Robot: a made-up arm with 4 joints.
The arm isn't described. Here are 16 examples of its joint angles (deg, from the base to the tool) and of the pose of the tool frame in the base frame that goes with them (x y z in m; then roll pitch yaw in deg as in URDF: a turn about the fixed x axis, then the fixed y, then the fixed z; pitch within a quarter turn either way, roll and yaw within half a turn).
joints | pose
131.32 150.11 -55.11 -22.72 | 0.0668 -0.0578 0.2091 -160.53 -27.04 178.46
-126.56 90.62 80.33 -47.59 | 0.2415 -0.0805 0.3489 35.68 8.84 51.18
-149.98 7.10 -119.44 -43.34 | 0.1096 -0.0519 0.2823 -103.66 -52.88 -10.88
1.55 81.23 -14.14 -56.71 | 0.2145 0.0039 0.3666 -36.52 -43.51 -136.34
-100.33 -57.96 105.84 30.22 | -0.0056 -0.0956 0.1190 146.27 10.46 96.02
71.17 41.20 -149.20 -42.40 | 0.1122 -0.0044 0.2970 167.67 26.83 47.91
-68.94 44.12 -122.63 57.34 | 0.2171 -0.0635 0.3021 -46.54 61.47 -38.93
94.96 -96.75 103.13 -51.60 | -0.0695 0.0458 0.3484 57.35 -11.65 -155.77
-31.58 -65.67 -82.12 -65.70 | 0.0235 0.0327 0.3320 -30.74 11.60 -0.79
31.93 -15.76 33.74 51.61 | 0.1445 0.0823 0.4317 -93.08 19.19 -80.79
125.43 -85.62 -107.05 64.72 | 0.0002 -0.1036 0.4426 -53.03 -13.78 129.17
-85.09 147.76 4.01 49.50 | 0.0342 0.0015 0.4308 4.72 57.64 -158.13
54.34 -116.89 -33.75 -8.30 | -0.0378 -0.0854 0.3832 -23.87 -34.43 54.95
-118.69 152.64 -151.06 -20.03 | 0.0174 -0.0625 0.3514 137.74 -72.43 -137.23
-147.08 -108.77 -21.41 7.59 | -0.0497 -0.0450 0.2075 134.95 9.81 -46.95
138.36 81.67 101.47 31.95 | 0.2464 0.0207 0.2816 -175.58 44.70 -91.00
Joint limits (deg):
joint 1: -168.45..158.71
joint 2: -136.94..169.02
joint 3: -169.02..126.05
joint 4: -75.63..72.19
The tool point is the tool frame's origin. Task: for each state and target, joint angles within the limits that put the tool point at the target. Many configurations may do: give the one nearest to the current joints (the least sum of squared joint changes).
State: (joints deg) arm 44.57 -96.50 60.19 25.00
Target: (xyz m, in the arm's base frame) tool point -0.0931 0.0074 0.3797
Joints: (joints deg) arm 34.93 -108.89 52.82 45.82
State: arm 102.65 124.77 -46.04 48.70
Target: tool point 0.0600 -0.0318 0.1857
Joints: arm 114.02 131.44 -26.08 44.93
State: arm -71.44 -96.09 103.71 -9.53
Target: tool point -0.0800 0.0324 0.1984
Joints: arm -25.63 -87.64 111.15 -4.97
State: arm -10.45 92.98 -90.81 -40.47
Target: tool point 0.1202 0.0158 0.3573
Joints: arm -11.63 59.85 -81.69 -59.20
